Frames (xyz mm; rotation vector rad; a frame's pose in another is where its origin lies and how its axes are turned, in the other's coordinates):
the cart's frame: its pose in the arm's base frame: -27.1 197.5 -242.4 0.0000 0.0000 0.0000
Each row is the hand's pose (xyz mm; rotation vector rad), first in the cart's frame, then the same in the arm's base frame.
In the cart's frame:
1: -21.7 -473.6 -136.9 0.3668 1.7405 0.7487
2: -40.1 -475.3 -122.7 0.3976 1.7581 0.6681
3: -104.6 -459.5 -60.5 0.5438 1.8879 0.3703
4: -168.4 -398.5 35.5 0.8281 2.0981 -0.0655
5: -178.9 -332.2 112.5 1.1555 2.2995 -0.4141
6: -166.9 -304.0 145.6 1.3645 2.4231 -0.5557
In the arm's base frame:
1: -48.8 -276.1 -379.3 0.3668 1.7405 0.7487
2: -67.2 -277.8 -365.1 0.3976 1.7581 0.6681
3: -131.7 -262.0 -302.9 0.5438 1.8879 0.3703
4: -195.5 -201.0 -206.9 0.8281 2.0981 -0.0655
5: -206.0 -134.7 -129.9 1.1555 2.2995 -0.4141
6: -194.0 -106.5 -96.8 1.3645 2.4231 -0.5557

